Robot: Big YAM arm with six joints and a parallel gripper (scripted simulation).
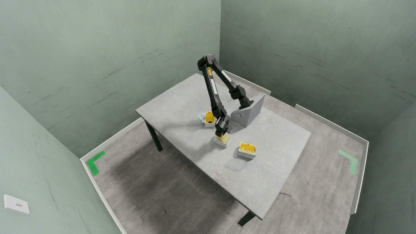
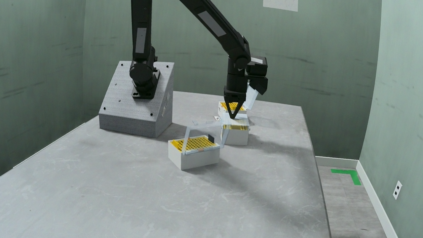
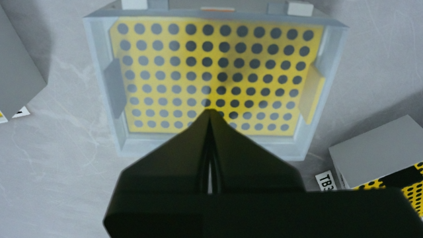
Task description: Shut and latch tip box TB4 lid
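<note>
Now: the tip box 4 cm below my hand and 1 cm ahead of it. The rest, counted from my hand: tag 16 cm to the right, 12 cm behind, 8 cm below.
</note>
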